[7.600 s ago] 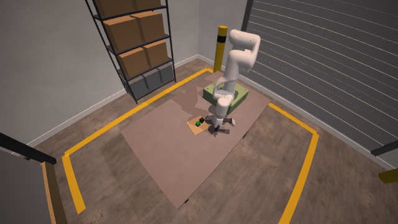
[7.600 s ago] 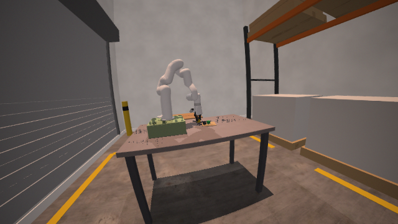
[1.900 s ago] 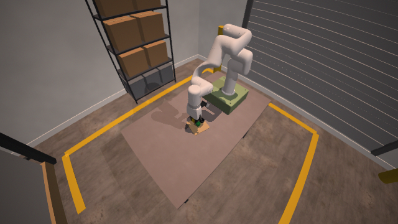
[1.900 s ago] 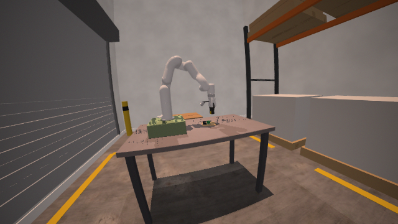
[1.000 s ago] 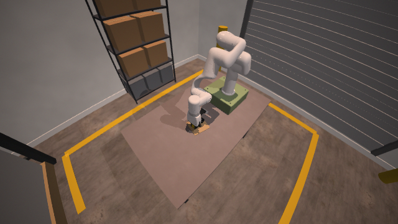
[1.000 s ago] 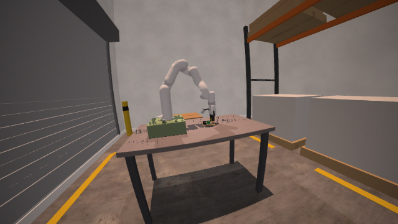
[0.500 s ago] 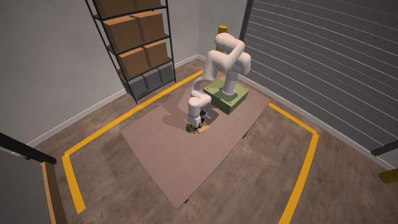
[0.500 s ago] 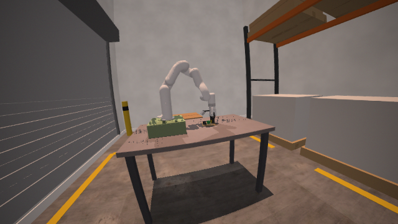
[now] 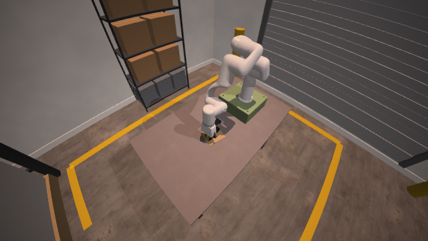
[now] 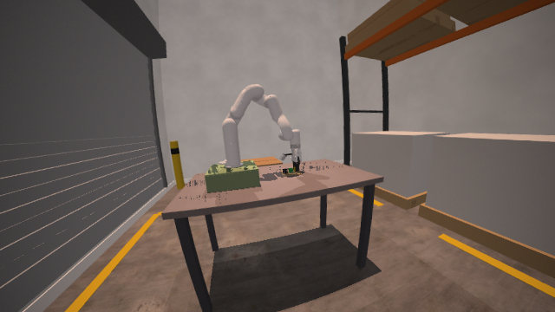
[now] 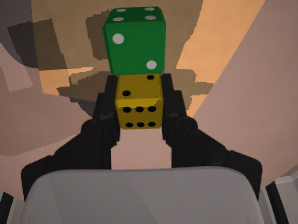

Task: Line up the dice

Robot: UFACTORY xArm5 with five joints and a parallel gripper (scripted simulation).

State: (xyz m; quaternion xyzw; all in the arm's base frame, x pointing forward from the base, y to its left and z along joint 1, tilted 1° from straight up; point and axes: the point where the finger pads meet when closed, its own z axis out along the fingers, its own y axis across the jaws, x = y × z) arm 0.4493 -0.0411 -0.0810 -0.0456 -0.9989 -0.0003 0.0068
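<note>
Right now the yellow die is 10 mm below my hand. The rest, counted from my hand: green die 40 mm behind, 10 mm below; orange mat 40 mm behind, 30 mm below; black die 90 mm behind, 10 mm to the left, 10 mm below.
</note>
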